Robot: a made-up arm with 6 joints. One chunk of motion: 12 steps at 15 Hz.
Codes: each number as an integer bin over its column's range. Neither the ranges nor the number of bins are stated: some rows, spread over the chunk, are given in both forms.
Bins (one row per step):
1: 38 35 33 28 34 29
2: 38 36 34 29 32 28
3: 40 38 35 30 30 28
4: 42 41 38 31 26 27
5: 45 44 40 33 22 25
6: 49 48 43 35 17 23
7: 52 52 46 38 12 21
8: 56 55 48 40 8 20
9: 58 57 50 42 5 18
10: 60 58 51 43 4 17
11: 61 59 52 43 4 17
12: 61 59 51 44 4 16
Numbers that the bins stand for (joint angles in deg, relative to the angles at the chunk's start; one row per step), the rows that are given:
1: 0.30 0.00 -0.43 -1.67 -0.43 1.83
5: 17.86 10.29 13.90 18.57 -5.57 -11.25
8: 45.44 22.86 30.29 46.90 -11.57 -27.60
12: 57.98 27.43 36.43 63.10 -13.29 -40.68
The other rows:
2: 0.30 1.14 1.62 2.38 -1.29 -1.44
3: 5.32 3.43 3.67 6.43 -2.14 -1.44
4: 10.33 6.86 9.81 10.48 -3.86 -4.71
6: 27.89 14.86 20.05 26.67 -7.71 -17.79
7: 35.41 19.43 26.19 38.81 -9.86 -24.33
9: 50.46 25.14 34.38 55.00 -12.86 -34.14
10: 55.48 26.29 36.43 59.05 -13.29 -37.41
11: 57.98 27.43 38.48 59.05 -13.29 -37.41

